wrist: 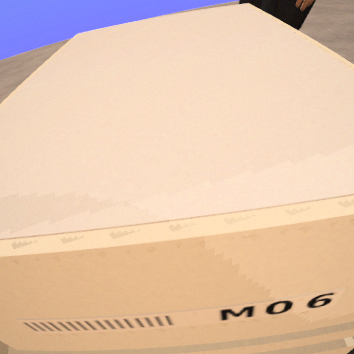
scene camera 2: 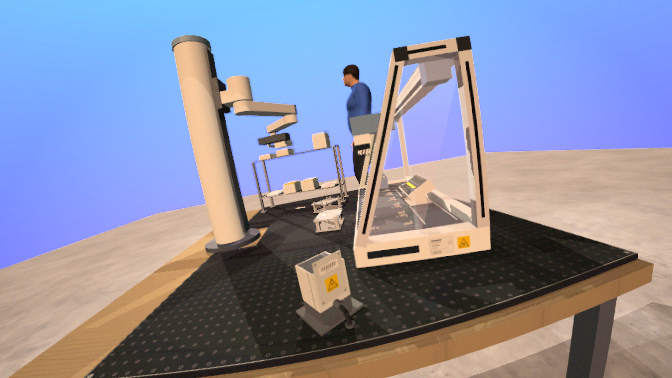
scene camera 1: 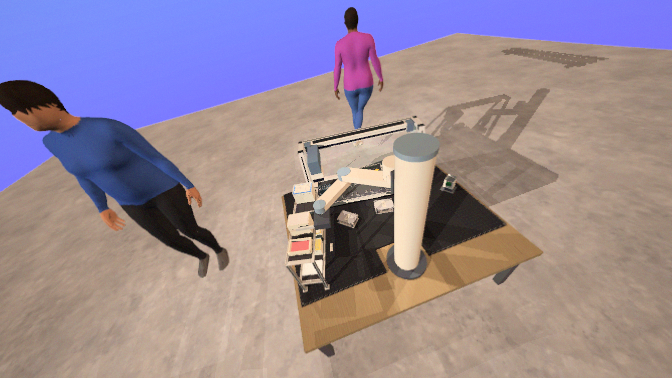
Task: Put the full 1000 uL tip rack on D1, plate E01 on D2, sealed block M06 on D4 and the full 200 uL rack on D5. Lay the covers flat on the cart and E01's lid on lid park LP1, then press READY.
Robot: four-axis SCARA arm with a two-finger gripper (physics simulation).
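Sealed block M06 [wrist: 165, 120] [scene camera 1: 300, 221] [scene camera 2: 284, 144] is pale, with a flat top and a black M06 label beside a barcode in the wrist view. My gripper [scene camera 2: 281, 143] is shut on it; the fingers are hidden in the wrist view. A narrow gap shows in scene camera 2 between the block and a pale piece [scene camera 2: 285, 151] on the cart [scene camera 1: 294, 260] [scene camera 2: 300, 155]. A tall box with a blue rim [scene camera 1: 303, 190] [scene camera 2: 320, 140] and a low, red-topped box [scene camera 1: 300, 246] stand on the cart's top level. Which tip racks these are is unreadable.
The framed deck machine [scene camera 1: 361, 134] [scene camera 2: 422, 245] stands behind the cart. Two pale stands [scene camera 1: 348, 218] [scene camera 1: 384, 205] [scene camera 2: 328, 220] sit beside it. Two boxes [scene camera 2: 291, 187] [scene camera 2: 309, 184] are on the cart's lower level. A small box with a warning label [scene camera 2: 325, 282] is near the mat's edge. A person in blue [scene camera 1: 107, 160] [scene camera 2: 359, 102] stands beyond the cart.
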